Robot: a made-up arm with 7 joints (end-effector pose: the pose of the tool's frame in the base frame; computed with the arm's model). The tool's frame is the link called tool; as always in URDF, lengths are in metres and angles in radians. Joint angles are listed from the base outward.
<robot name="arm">
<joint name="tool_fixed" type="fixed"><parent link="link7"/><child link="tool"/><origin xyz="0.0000 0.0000 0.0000" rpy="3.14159 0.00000 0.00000"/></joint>
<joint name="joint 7" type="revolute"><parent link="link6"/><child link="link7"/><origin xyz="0.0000 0.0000 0.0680" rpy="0.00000 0.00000 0.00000"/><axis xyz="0 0 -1"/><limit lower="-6.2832" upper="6.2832"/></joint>
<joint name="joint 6" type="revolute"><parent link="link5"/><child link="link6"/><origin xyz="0.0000 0.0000 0.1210" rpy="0.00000 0.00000 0.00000"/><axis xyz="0 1 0"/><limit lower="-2.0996" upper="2.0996"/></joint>
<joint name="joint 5" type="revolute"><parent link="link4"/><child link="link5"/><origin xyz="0.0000 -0.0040 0.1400" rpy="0.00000 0.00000 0.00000"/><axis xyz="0 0 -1"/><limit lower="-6.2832" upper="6.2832"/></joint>
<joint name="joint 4" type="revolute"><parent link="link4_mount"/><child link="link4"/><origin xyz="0.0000 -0.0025 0.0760" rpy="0.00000 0.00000 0.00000"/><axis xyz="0 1 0"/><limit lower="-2.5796" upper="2.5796"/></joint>
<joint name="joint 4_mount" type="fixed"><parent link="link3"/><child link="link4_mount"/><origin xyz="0.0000 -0.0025 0.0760" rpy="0.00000 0.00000 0.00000"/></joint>
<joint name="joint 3" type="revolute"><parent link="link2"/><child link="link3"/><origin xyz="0.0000 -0.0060 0.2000" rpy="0.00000 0.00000 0.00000"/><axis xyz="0 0 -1"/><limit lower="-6.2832" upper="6.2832"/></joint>
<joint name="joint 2" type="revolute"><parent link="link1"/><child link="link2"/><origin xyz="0.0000 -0.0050 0.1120" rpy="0.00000 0.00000 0.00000"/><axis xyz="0 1 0"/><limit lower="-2.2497" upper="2.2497"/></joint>
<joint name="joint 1" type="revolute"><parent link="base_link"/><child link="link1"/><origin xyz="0.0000 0.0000 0.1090" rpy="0.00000 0.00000 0.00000"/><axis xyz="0 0 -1"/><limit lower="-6.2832" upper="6.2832"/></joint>
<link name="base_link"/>
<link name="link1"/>
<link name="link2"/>
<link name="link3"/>
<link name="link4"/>
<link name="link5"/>
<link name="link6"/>
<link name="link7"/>
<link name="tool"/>
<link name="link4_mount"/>
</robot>
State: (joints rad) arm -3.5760 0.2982 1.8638 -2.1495 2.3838 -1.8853 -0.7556
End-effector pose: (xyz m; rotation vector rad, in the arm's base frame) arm -0.0731 -0.2496 0.4404 -1.9448 1.1019 -0.8171
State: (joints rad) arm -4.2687 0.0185 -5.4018 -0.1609 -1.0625 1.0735 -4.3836
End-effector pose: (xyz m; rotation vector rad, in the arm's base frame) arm 0.0132 -0.0435 0.8668 -0.8616 -2.4728 -1.4454
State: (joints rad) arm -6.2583 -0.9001 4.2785 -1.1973 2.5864 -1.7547 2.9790
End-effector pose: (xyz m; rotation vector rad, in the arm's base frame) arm -0.3532 -0.2045 0.5798 0.7823 1.2885 0.4921
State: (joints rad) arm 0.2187 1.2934 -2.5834 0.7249 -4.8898 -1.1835 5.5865
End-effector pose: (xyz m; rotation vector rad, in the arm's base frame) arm 0.4989 -0.0696 0.5535 -1.7103 -1.7177 -0.6960
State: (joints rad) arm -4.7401 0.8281 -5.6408 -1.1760 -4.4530 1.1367 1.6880
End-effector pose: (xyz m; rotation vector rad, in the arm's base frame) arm 0.1021 -0.1520 0.7160 1.8778 1.2506 0.0077
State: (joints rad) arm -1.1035 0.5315 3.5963 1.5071 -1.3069 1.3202 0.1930
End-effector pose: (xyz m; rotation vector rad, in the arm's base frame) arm -0.0815 -0.0234 0.6638 -1.7311 0.3175 0.7886
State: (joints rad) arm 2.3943 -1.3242 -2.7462 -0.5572 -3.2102 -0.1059 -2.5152
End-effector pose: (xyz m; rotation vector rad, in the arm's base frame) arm 0.3772 0.4418 0.5292 2.2920 -0.0973 -0.6015
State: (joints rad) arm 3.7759 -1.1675 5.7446 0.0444 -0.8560 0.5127 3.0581
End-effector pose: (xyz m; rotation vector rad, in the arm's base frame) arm 0.4773 -0.3777 0.5052 -1.9676 -0.5158 0.1058
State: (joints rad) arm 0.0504 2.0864 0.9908 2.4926 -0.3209 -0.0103 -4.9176
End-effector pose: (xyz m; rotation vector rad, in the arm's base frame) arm 0.0192 -0.1840 0.0881 -2.0168 -0.2714 -1.7230
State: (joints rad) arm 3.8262 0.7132 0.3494 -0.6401 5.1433 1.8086 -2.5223
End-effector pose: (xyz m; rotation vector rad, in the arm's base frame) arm -0.2785 0.1247 0.7132 -1.3214 0.3528 -2.0115
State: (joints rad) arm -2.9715 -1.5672 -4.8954 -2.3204 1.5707 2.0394 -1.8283
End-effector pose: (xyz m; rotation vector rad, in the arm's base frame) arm 0.1686 -0.1731 0.1225 0.6483 -0.0877 -1.1662
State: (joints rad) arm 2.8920 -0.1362 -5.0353 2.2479 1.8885 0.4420 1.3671
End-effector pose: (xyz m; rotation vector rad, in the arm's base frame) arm -0.0901 0.2519 0.3829 0.8584 -0.9091 1.7464
